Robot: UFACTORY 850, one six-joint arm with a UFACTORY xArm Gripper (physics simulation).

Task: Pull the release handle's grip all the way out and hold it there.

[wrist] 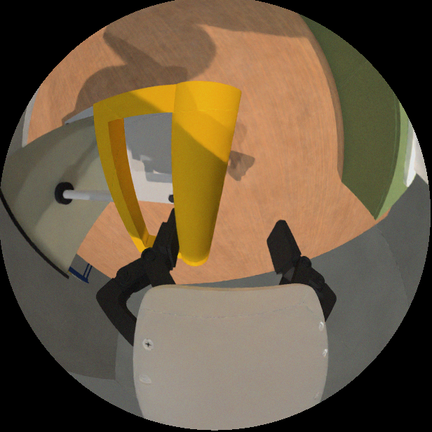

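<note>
The yellow release handle (116, 165) is on the left of the middle in the wrist view. Its thick rounded grip (202, 165) runs from top to bottom, with a thinner frame on its left. A white rod (90, 195) comes out of a black collar on a beige housing (35, 175) and passes behind the frame. My gripper (229, 226) is open. Its left finger is at the lower left edge of the grip, its tip partly hidden by it. The right finger stands well apart from the grip, to its right. How firmly the left finger touches the grip, I cannot tell.
The wooden table top (290, 125) lies below. A green block-like object (362, 115) stands along the right side. A grey and white part (150, 150) shows through the handle's frame. A small blue-edged item (80, 274) is at the lower left. Dark shadows fall across the upper table.
</note>
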